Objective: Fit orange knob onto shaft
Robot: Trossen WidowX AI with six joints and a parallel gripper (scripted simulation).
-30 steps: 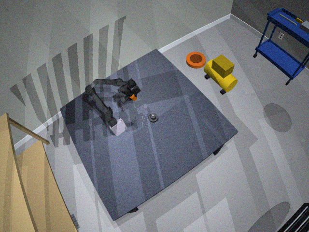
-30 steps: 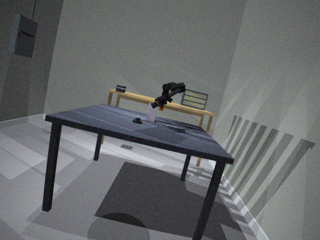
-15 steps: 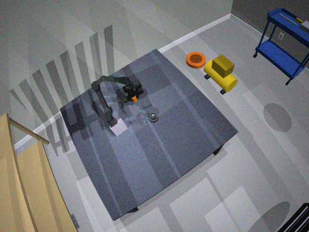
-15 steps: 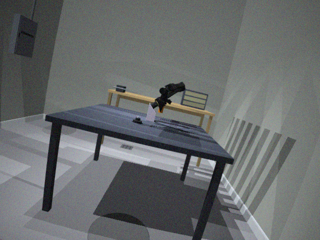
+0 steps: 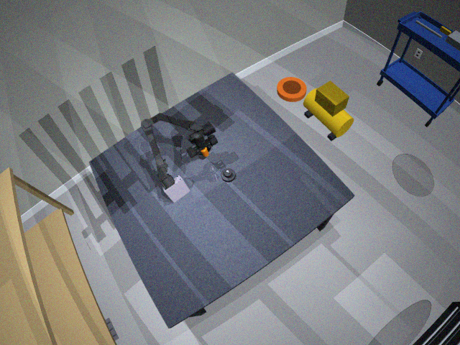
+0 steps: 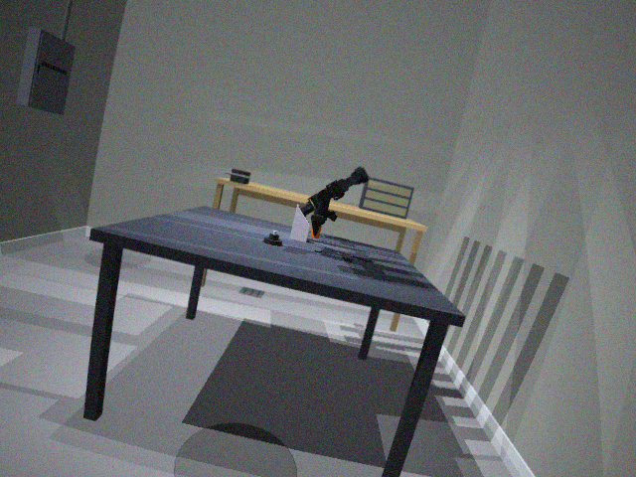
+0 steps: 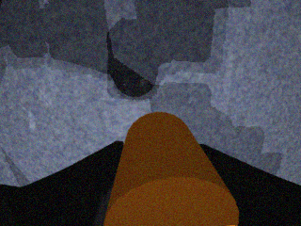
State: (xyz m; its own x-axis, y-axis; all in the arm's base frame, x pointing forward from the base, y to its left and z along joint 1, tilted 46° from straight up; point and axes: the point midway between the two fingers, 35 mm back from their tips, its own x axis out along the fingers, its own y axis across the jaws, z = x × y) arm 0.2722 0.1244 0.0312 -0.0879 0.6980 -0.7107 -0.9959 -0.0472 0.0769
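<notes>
Now: the round dark pedestal 18 cm to the right of my gripper tip, 5 cm ahead of it and 4 cm below it. The rest, counted from my gripper tip: orange knob 3 cm above.
</notes>
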